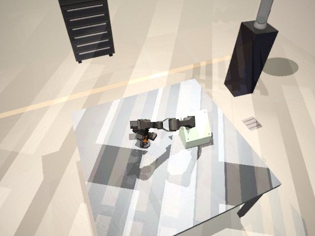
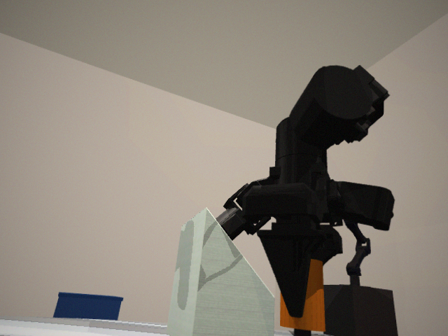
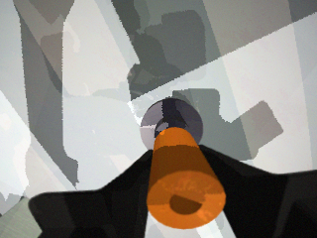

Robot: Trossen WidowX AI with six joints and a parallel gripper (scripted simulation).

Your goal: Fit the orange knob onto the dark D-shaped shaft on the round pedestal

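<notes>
The orange knob lies 2 cm above my gripper tip. The rest, counted from my gripper tip: dark pedestal 4 cm below.
</notes>
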